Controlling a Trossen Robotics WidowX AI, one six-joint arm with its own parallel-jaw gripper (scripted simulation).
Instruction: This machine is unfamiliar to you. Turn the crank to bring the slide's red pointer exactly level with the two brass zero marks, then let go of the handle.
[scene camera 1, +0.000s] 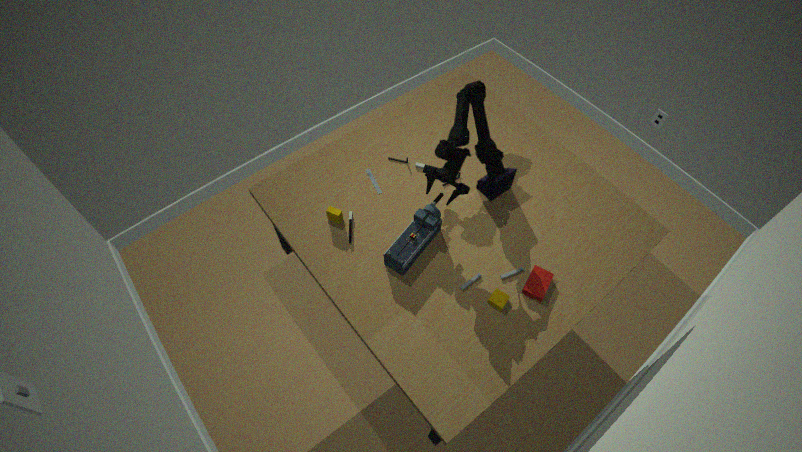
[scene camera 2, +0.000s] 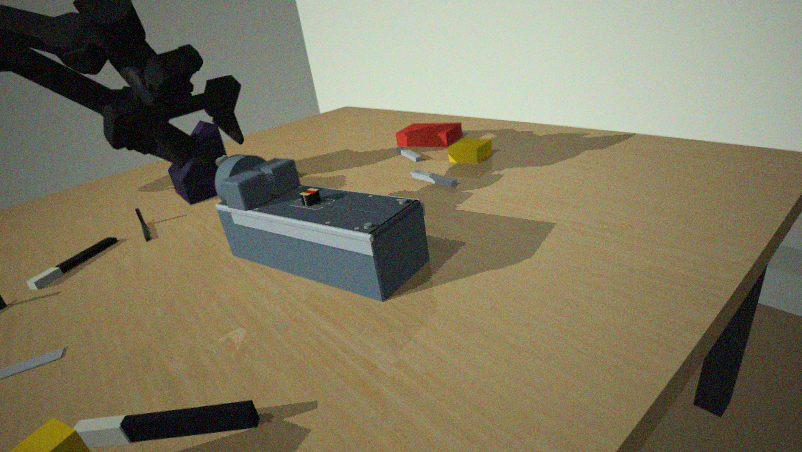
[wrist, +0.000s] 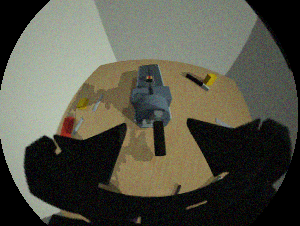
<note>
My gripper (scene camera 2: 214, 152) is open and holds nothing. Further things: a red block (scene camera 2: 417, 134), a yellow block (scene camera 2: 467, 150) and a grey-blue machine (scene camera 1: 400, 256).
The red block is seen too in scene camera 1 (scene camera 1: 539, 280). My gripper is seen too in scene camera 1 (scene camera 1: 436, 199) and in the wrist view (wrist: 157, 123). The grey-blue machine shows as well in the wrist view (wrist: 149, 95).
</note>
